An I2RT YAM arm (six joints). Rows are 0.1 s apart.
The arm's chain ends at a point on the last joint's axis. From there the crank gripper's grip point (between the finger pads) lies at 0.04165 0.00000 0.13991 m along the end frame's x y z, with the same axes.
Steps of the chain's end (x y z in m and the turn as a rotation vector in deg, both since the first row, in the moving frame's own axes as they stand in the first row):
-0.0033 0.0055 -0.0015 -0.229 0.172 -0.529
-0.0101 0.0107 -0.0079 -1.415 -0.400 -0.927
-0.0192 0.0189 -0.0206 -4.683 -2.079 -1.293
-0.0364 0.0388 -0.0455 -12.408 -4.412 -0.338
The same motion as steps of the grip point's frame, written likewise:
-0.0029 0.0057 -0.0016 -0.229 0.172 -0.529
-0.0111 0.0135 -0.0076 -1.415 -0.400 -0.927
-0.0242 0.0295 -0.0196 -4.683 -2.079 -1.293
-0.0471 0.0690 -0.0460 -12.408 -4.412 -0.338

